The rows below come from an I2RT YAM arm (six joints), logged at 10 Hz.
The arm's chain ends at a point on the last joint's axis. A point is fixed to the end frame.
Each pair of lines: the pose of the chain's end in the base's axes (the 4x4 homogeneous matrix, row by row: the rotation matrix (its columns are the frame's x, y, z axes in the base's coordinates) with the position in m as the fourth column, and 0 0 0 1 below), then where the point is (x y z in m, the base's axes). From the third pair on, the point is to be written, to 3 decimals.
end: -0.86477 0.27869 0.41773 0.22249; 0.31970 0.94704 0.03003 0.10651; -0.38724 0.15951 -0.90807 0.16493; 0 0 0 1
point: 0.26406 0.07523 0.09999
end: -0.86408 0.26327 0.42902 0.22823; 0.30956 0.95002 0.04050 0.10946; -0.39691 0.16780 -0.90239 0.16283; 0 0 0 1
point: 0.27107 0.07909 0.09828
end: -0.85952 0.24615 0.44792 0.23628; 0.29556 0.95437 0.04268 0.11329; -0.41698 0.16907 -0.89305 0.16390; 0 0 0 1
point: 0.281 0.083 0.100
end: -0.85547 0.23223 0.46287 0.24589; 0.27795 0.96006 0.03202 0.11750; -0.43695 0.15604 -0.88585 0.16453; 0 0 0 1
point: 0.292 0.087 0.102
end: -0.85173 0.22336 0.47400 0.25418; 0.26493 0.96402 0.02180 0.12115; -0.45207 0.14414 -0.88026 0.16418; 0 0 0 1
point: 0.301 0.090 0.103
